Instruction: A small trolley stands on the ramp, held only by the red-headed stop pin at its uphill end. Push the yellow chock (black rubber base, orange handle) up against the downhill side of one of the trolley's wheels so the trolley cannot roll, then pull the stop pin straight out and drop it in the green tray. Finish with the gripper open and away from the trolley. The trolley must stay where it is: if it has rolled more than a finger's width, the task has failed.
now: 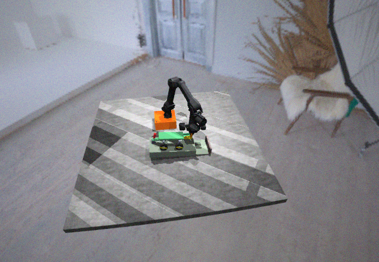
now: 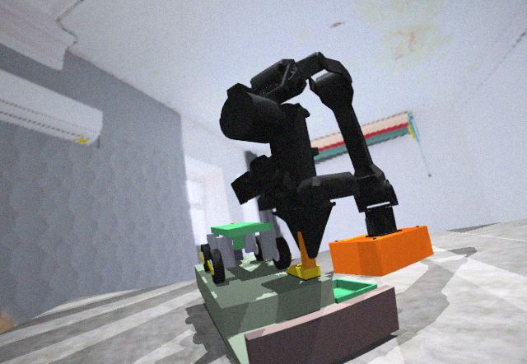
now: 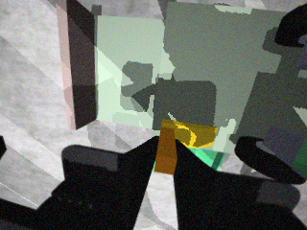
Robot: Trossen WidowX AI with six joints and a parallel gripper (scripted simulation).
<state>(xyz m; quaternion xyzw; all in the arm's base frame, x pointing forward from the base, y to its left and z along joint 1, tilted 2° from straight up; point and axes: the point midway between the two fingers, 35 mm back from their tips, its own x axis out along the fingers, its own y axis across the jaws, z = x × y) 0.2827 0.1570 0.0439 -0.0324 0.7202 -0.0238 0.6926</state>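
Now: the red-headed stop pin 4 cm ahead of my gripper tip, 27 cm to the right of it and 4 cm above it. The rest, counted from my gripper tip: brown end wall 5 cm ahead, 12 cm to the left, 6 cm below; pale green ramp 6 cm ahead, 15 cm to the right, 4 cm below; yellow chock 2 cm to the right, 1 cm below.
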